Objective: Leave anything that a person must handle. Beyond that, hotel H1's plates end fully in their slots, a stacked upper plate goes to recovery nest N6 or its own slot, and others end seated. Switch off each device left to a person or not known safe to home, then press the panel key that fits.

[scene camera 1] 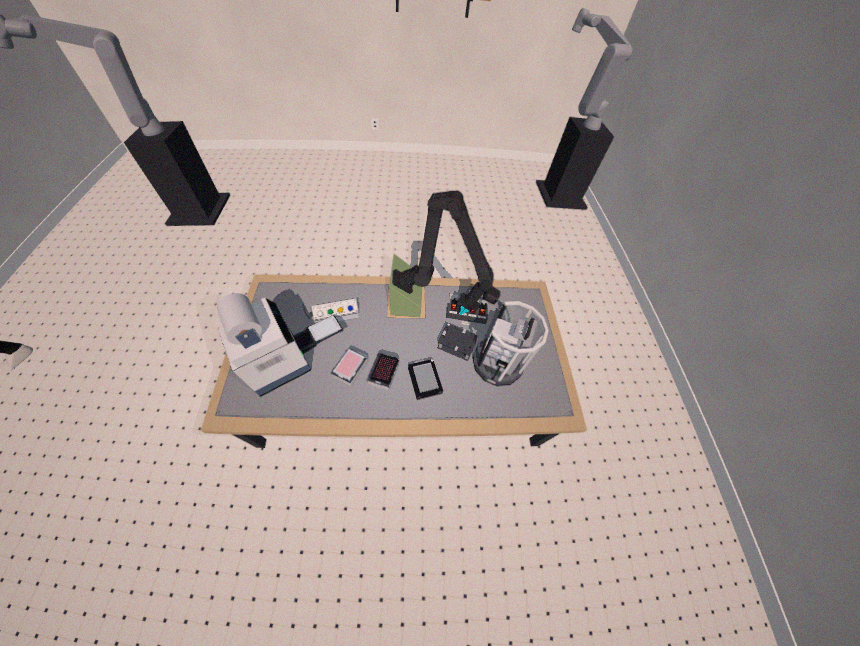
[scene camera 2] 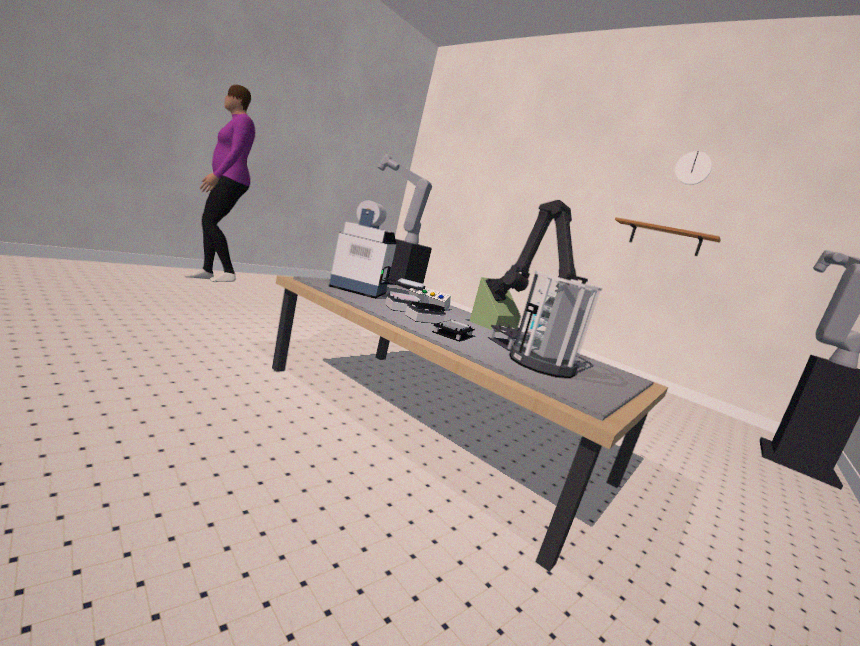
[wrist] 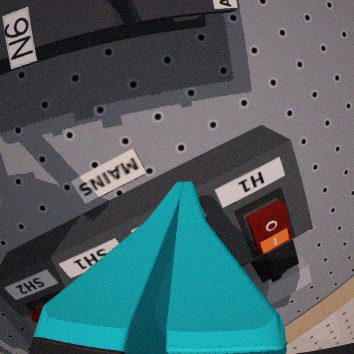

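Pixels of known places: gripper, fingertip midpoint: (scene camera 1: 460,314) (wrist: 185,192); arm's base, origin of the base link: (scene camera 1: 401,282) (scene camera 2: 494,290).
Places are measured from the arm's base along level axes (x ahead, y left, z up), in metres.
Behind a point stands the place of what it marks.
My gripper (scene camera 1: 463,310) {y 0.293, x 0.116, z -0.104 m} (wrist: 185,192) {y 0.293, x 0.116, z -0.104 m} is shut and empty, its cyan fingers over the mains switch strip (scene camera 1: 479,318) {y 0.400, x 0.118, z -0.137 m} (wrist: 260,137) {y 0.243, x 0.091, z -0.156 m}. In the wrist view the fingers hide the SEAL switch. The H1 rocker (wrist: 268,225) {y 0.271, x 0.060, z -0.123 m} is red with an orange end marked I. Labels SH1 (wrist: 89,258) {y 0.364, x 0.103, z -0.134 m} and SH2 (wrist: 31,285) {y 0.411, x 0.110, z -0.134 m} show; their rockers are mostly hidden. The N6 label (wrist: 20,37) {y 0.307, x 0.208, z -0.115 m} is at the upper left. The round hotel (scene camera 1: 499,378) {y 0.442, x 0.465, z -0.107 m} (scene camera 2: 544,367) {y 0.524, x 0.461, z -0.151 m} stands at the right. The key panel (scene camera 1: 335,310) {y -0.329, x 0.092, z -0.112 m} (scene camera 2: 432,299) {y -0.288, x 0.104, z -0.134 m} has coloured keys.
A white machine (scene camera 1: 267,358) {y -0.519, x 0.452, z 0.072 m} (scene camera 2: 359,260) {y -0.518, x 0.451, z -0.011 m} stands at the table's left. A pink-topped plate (scene camera 1: 349,364) {y -0.231, x 0.389, z -0.110 m}, a dark red plate (scene camera 1: 383,368) {y -0.079, x 0.409, z -0.109 m} and a black-framed nest (scene camera 1: 440,389) {y 0.175, x 0.499, z -0.140 m} lie near the front. A dark nest (scene camera 1: 457,340) {y 0.269, x 0.261, z -0.115 m} is beside the hotel. A green wedge (scene camera 1: 405,302) {y 0.019, x 0.073, z -0.067 m} (scene camera 2: 490,311) {y 0.049, x 0.075, z -0.095 m} stands behind.
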